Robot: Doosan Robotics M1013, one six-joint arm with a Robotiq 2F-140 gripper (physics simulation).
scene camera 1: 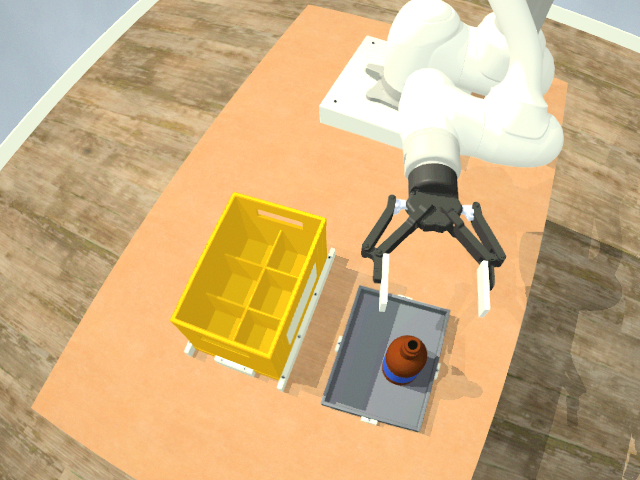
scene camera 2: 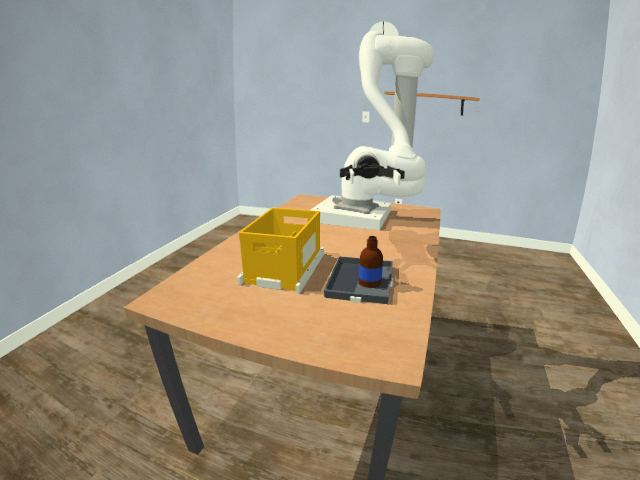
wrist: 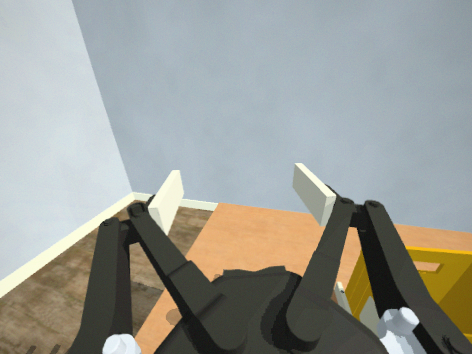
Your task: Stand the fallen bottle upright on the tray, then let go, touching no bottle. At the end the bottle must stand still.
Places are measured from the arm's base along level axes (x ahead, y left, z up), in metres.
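Pixels of known places: gripper, fingertip midpoint: (scene camera 1: 434,310) (scene camera 2: 376,179) (wrist: 238,178); arm's base, origin of the base link: (scene camera 2: 356,207).
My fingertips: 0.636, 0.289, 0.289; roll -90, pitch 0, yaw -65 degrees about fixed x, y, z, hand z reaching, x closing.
Observation:
For each thing: its middle in the pictures, then the offset to it from my fingertips, as dx, dy, dz.
- brown bottle, body centre: (scene camera 1: 406,356) (scene camera 2: 371,260) -0.006, -0.005, -0.259
- grey tray, body centre: (scene camera 1: 388,357) (scene camera 2: 361,278) -0.009, -0.035, -0.328
- yellow crate, body centre: (scene camera 1: 256,288) (scene camera 2: 283,245) +0.018, -0.309, -0.253
A brown bottle (scene camera 1: 405,360) (scene camera 2: 370,262) with a blue band stands upright on the grey tray (scene camera 1: 344,408) (scene camera 2: 356,298), towards its right side in both scene views. My gripper (scene camera 1: 433,311) (scene camera 2: 374,177) (wrist: 238,178) is open and empty. It is well above the table and back towards the arm's base, apart from the bottle. The bottle and the tray do not show in the wrist view.
A yellow crate (scene camera 1: 231,343) (scene camera 2: 268,258) (wrist: 435,252) with inner dividers stands left of the tray in the scene views, between white rails. Small white blocks sit at the tray's edges. The arm's white base plate (scene camera 1: 356,121) (scene camera 2: 347,219) is at the table's back.

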